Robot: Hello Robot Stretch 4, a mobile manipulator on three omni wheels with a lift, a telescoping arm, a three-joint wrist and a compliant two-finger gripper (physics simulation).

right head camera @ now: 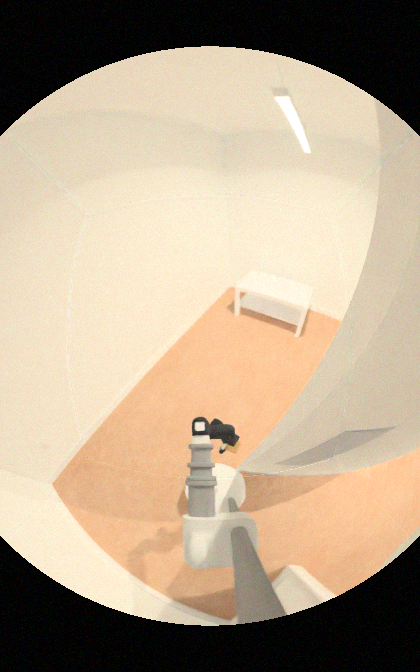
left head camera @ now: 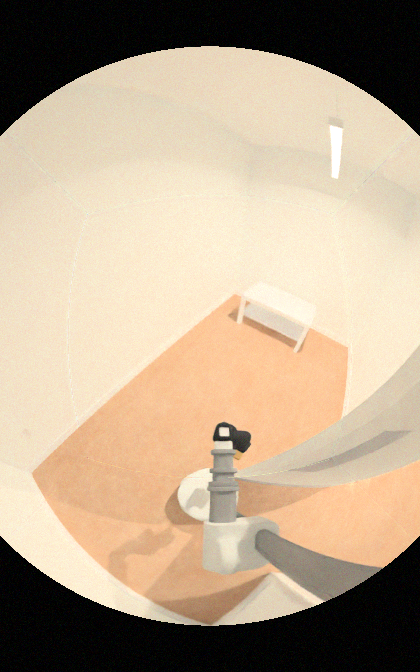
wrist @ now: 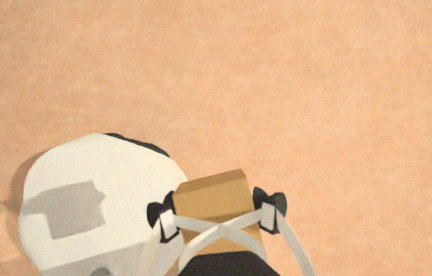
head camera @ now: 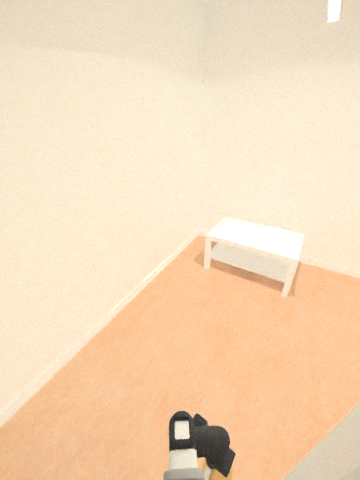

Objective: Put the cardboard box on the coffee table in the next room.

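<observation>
The brown cardboard box (wrist: pixel 212 200) (head camera: pixel 221 475) (left head camera: pixel 238 455) (right head camera: pixel 233 446) is between the two fingertips of my gripper (wrist: pixel 216 203), which is shut on it. In the wrist view the box is held above the orange floor, beside the white robot base. In the head camera view the box is mostly hidden behind the dark wrist. The white coffee table (head camera: pixel 260 237) (left head camera: pixel 282 301) (right head camera: pixel 275 287) stands near the far corner of the room, well ahead of the gripper. It has a lower shelf, and no objects show on its top.
A pale wall (head camera: pixel 90 200) with a skirting runs along the left to the corner behind the table. A light grey wall (left head camera: pixel 370 430) (right head camera: pixel 360 400) stands close on the right, its edge near the arm. My white base (wrist: pixel 100 165) is below the arm.
</observation>
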